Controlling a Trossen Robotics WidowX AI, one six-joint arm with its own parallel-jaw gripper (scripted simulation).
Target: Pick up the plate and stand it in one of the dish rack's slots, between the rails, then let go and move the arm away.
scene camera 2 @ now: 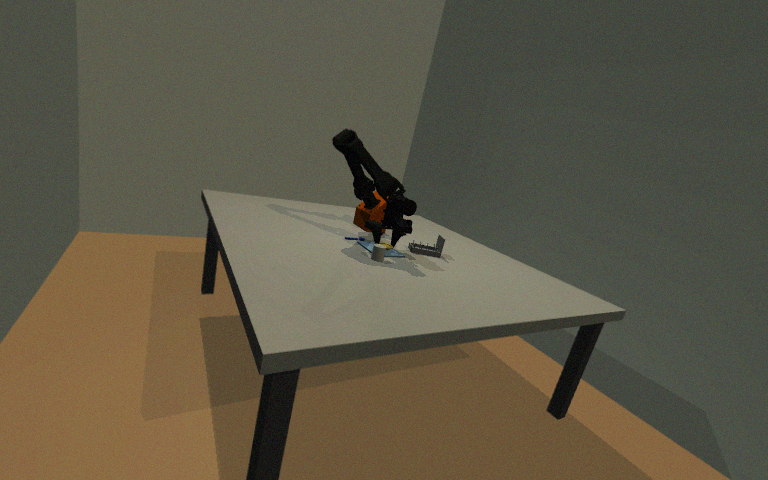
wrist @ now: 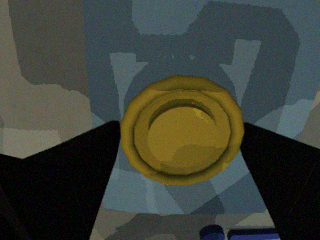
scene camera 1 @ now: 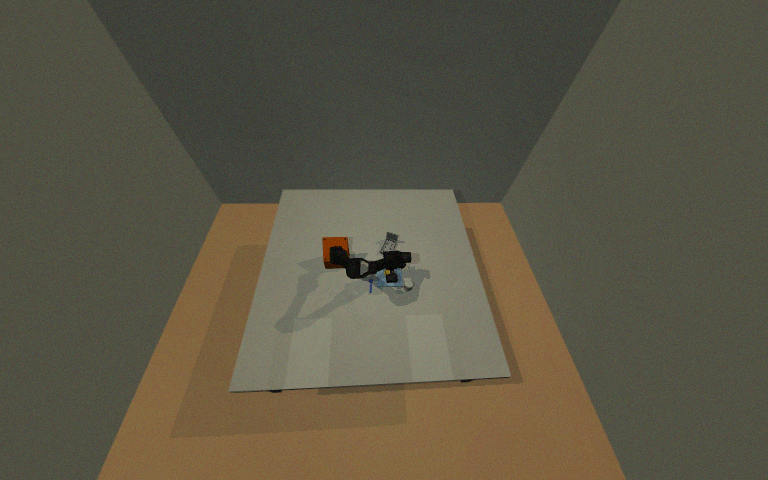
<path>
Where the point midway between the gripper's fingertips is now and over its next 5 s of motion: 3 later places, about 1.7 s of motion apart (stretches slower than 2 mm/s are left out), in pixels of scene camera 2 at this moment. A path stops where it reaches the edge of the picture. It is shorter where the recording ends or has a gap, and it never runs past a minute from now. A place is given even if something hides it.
My gripper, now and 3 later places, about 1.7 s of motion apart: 384, 248; 401, 206; 411, 222; 416, 234
</path>
